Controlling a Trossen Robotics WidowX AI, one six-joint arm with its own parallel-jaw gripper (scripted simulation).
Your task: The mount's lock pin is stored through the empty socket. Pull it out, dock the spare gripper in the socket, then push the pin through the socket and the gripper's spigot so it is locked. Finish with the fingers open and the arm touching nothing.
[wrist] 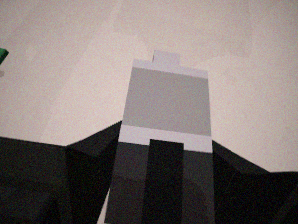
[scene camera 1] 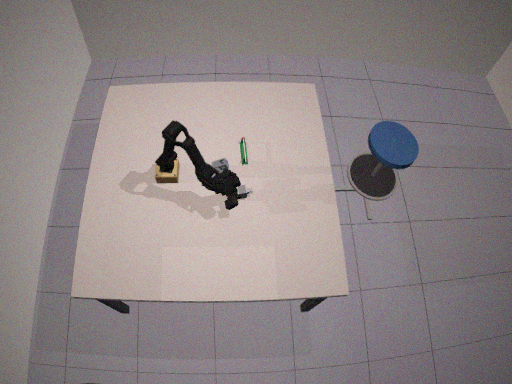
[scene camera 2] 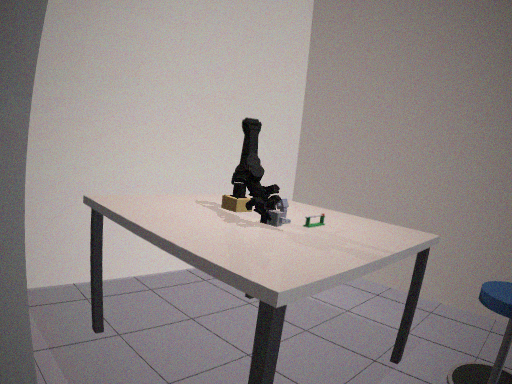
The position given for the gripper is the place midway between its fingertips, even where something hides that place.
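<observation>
There's a spare gripper (wrist: 164,160), and it's being held by the gripper (scene camera 2: 273,219). You'd find the gripper in the wrist view as well (wrist: 157,131).
</observation>
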